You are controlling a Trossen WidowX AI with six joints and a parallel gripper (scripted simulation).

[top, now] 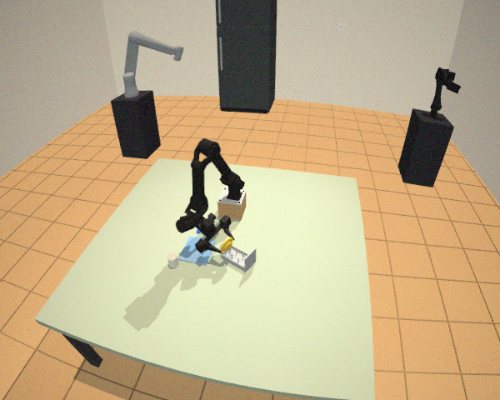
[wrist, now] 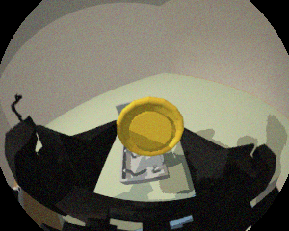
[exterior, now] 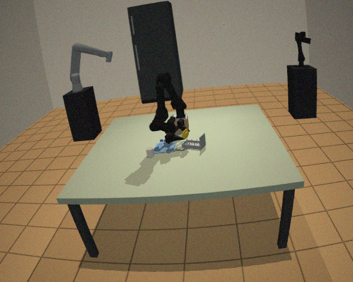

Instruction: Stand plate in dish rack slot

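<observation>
Right now the dish rack is 10 mm behind my gripper tip, 40 mm to the left of it and 60 mm below it. Round my gripper tip: white cup 90 mm ahead, 220 mm to the right, 60 mm below; yellow plate 10 mm to the right; blue mat 20 mm behind, 150 mm to the right, 80 mm below.
</observation>
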